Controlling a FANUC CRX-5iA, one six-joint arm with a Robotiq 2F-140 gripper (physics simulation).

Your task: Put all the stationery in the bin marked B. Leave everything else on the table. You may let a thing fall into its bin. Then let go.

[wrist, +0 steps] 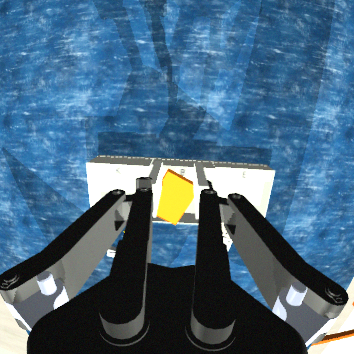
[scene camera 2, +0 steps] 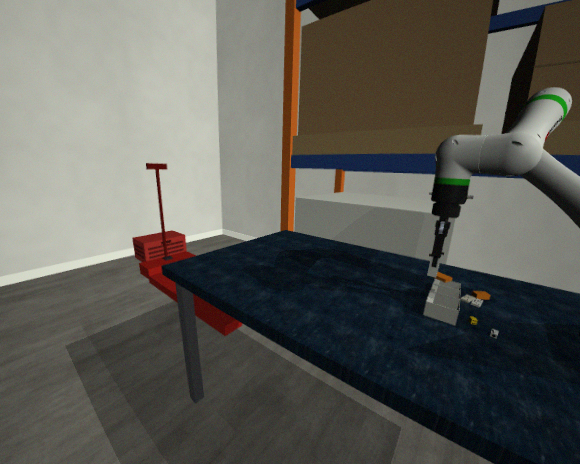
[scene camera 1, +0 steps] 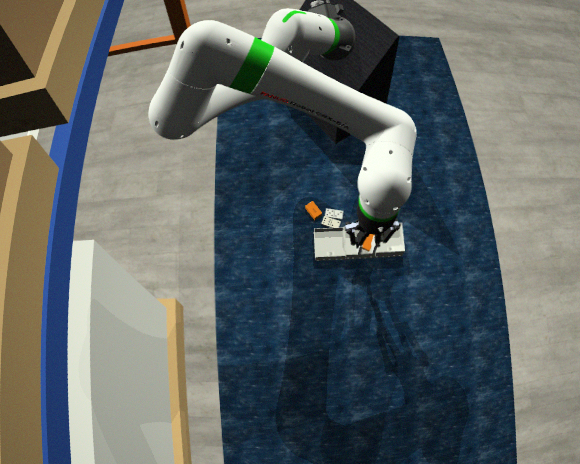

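Where they show: gripper, fingertip midpoint: (wrist: pixel 177 173) (scene camera 2: pixel 432 274) (scene camera 1: pixel 365 249); arm's base, link origin: (scene camera 1: pixel 334 37).
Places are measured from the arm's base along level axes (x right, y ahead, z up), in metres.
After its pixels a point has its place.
Observation:
My gripper (scene camera 1: pixel 367 244) @[x 0.047, y 0.590, z -0.208 m] (scene camera 2: pixel 434 270) @[x 0.047, y 0.590, z -0.208 m] (wrist: pixel 177 173) @[x 0.047, y 0.590, z -0.208 m] is shut on an orange block (scene camera 1: pixel 368 243) @[x 0.036, y 0.576, z -0.202 m] (scene camera 2: pixel 444 277) @[x 0.025, y 0.556, z -0.203 m] (wrist: pixel 175 197) @[x 0.043, y 0.565, z -0.202 m], held tilted between the fingertips. It hangs above the middle compartment, bin B (wrist: pixel 183 171) @[x 0.052, y 0.575, z -0.262 m], of the pale three-part bin tray (scene camera 1: pixel 329 245) @[x 0.129, y 0.530, z -0.290 m] (scene camera 2: pixel 442 313) @[x -0.079, y 0.555, z -0.273 m] (wrist: pixel 115 176) @[x -0.050, y 0.567, z -0.291 m]. In the wrist view the block covers much of bin B, with the compartment marked K on the left and the one marked E on the right. The fingers hide part of the tray in scene camera 1.
Behind the tray, on the table (scene camera 1: pixel 260 300) @[x 0.345, y 0.649, z -0.298 m] (scene camera 2: pixel 325 280) @[x -0.013, y 0.939, z -0.297 m], lie an orange battery (scene camera 1: pixel 313 210) @[x 0.153, y 0.422, z -0.280 m] (scene camera 2: pixel 481 295) @[x 0.138, y 0.420, z -0.283 m] and two white dominoes (scene camera 1: pixel 334 213) @[x 0.095, y 0.438, z -0.290 m] (scene camera 2: pixel 472 300) @[x 0.086, y 0.454, z -0.289 m]. A yellow die (scene camera 2: pixel 473 320) @[x -0.052, y 0.473, z -0.284 m] and a white die (scene camera 2: pixel 494 333) @[x -0.088, y 0.430, z -0.288 m] lie near the tray in scene camera 2.

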